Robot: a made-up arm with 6 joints.
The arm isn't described. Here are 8 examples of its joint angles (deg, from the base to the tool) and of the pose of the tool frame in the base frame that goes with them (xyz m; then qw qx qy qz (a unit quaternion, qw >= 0)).
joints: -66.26 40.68 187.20 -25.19 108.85 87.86
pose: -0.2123 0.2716 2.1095 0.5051 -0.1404 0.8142 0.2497
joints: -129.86 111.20 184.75 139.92 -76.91 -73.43
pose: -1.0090 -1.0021 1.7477 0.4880 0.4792 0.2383 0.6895
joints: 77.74 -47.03 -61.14 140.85 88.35 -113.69
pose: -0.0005 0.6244 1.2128 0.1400 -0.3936 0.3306 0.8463
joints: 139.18 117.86 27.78 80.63 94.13 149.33
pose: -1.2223 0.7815 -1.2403 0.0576 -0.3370 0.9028 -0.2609
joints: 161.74 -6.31 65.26 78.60 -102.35 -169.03
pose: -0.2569 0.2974 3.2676 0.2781 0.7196 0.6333 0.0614
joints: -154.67 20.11 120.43 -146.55 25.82 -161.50
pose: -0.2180 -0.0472 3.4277 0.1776 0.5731 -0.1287 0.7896
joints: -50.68 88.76 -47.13 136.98 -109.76 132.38
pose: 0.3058 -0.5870 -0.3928 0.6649 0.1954 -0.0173 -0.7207
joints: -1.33 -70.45 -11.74 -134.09 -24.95 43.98
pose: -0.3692 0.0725 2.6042 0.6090 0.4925 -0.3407 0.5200
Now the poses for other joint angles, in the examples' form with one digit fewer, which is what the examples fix.
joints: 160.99 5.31 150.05 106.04 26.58 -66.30
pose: 1.011 -0.444 2.760 0.286 0.812 -0.459 0.218
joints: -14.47 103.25 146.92 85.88 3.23 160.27
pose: 2.339 -0.591 1.660 0.552 0.742 -0.278 0.260
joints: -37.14 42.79 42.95 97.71 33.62 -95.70
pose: 2.116 -1.458 1.772 0.999 -0.006 0.036 -0.033
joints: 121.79 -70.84 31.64 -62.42 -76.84 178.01
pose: 0.575 -1.273 2.524 0.166 0.050 -0.982 -0.073
